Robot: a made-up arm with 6 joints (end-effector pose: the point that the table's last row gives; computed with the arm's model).
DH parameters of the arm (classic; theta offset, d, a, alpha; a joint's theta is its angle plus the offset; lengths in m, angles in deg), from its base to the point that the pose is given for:
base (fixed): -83 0 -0.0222 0
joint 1: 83 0.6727 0.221 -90
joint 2: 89.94 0 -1.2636 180
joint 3: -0.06 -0.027 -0.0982 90
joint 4: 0 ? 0.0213 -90
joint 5: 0 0.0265 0.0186 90
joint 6: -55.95 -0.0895 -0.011 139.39
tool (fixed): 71.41 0.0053 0 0
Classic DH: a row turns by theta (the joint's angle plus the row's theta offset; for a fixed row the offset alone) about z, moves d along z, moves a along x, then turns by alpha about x.
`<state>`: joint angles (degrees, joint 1 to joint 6).
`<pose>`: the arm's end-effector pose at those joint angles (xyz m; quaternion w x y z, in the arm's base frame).
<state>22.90 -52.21 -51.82 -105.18 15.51 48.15</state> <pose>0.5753 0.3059 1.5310 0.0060 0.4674 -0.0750 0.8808</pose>
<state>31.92 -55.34 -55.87 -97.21 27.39 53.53</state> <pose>0.4968 0.3508 1.4501 0.0790 0.4510 0.0225 0.8887</pose>
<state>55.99 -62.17 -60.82 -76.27 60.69 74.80</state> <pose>0.2944 0.4055 1.3863 0.2906 0.2832 0.2187 0.8874</pose>
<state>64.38 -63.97 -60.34 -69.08 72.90 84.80</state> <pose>0.2251 0.4042 1.4168 0.3724 0.2155 0.2417 0.8697</pose>
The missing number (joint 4, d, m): -1.3298
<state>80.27 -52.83 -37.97 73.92 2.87 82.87</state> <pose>0.0962 0.5749 1.9050 0.5037 -0.6692 0.5068 0.2038</pose>
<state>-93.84 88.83 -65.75 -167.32 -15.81 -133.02</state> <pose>0.0495 -0.2626 -0.0559 0.3175 -0.8490 0.0226 -0.4218</pose>
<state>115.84 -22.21 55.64 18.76 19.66 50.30</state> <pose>0.0212 -0.0392 3.2535 0.0650 -0.3519 -0.1664 0.9188</pose>
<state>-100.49 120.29 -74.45 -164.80 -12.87 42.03</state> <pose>0.0783 0.1039 0.2635 0.0380 0.2814 -0.6403 -0.7137</pose>
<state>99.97 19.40 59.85 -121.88 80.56 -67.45</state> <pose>-0.2798 1.6583 2.7750 0.2865 -0.4980 0.8183 -0.0160</pose>
